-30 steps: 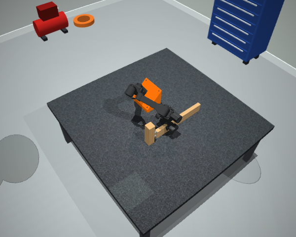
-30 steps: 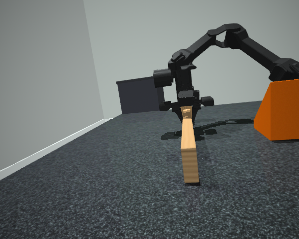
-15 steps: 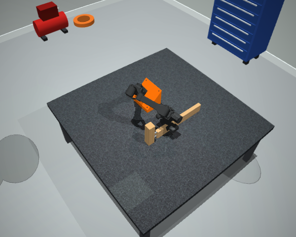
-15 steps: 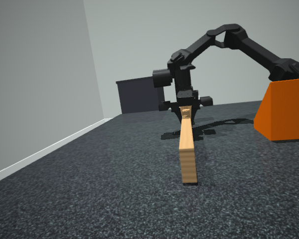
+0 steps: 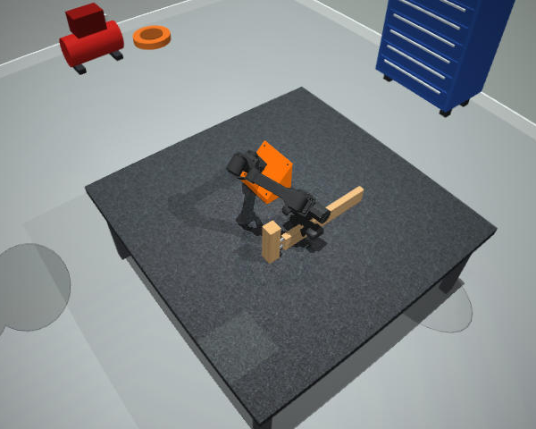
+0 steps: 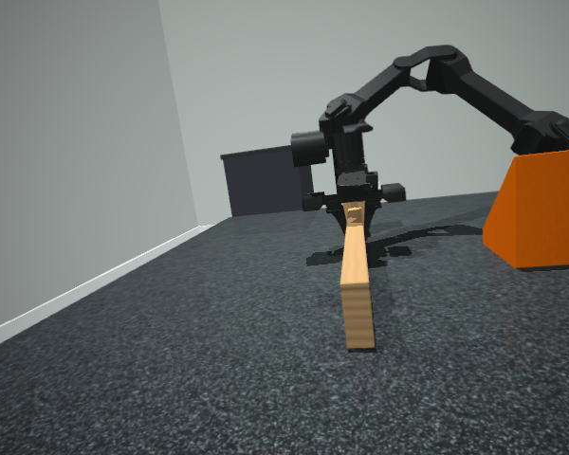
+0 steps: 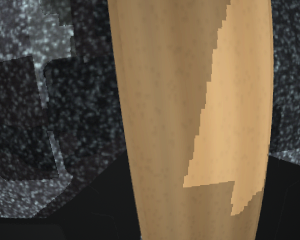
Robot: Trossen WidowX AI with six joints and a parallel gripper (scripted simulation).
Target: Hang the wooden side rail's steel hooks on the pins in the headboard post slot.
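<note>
The wooden headboard post lies 10 mm ahead of my gripper tip, 150 mm to the right of it and 60 mm above it.
</note>
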